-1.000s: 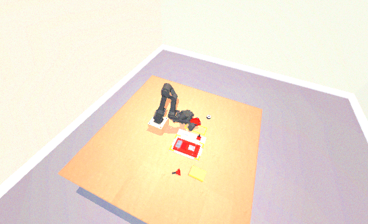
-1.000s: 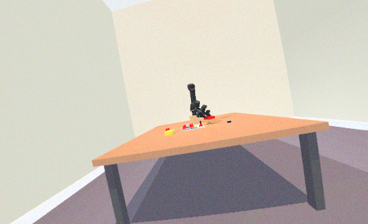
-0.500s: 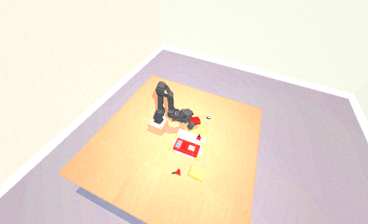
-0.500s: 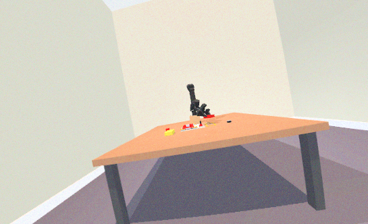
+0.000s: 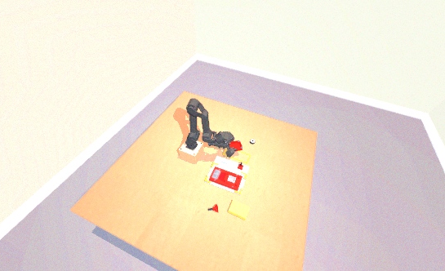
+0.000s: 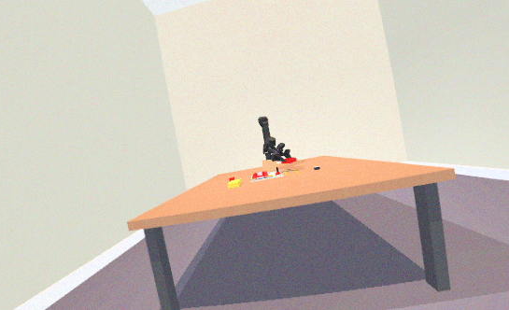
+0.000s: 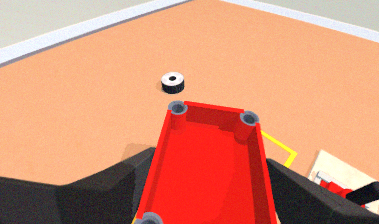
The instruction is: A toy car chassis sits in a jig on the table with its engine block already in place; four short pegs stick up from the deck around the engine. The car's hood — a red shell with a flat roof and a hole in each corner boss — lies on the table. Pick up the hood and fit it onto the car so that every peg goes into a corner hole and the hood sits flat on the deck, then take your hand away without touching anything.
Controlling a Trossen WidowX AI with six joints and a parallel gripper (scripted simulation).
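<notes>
The red hood is 1 cm below my gripper tip. From my gripper tip the other things lie so: black-and-white wheel: 16 cm to the left, 9 cm ahead, 8 cm below; then yellow block: 39 cm to the right, 19 cm ahead, 7 cm below; then white jig board: 20 cm to the right, 8 cm below, 4 cm ahead.
</notes>
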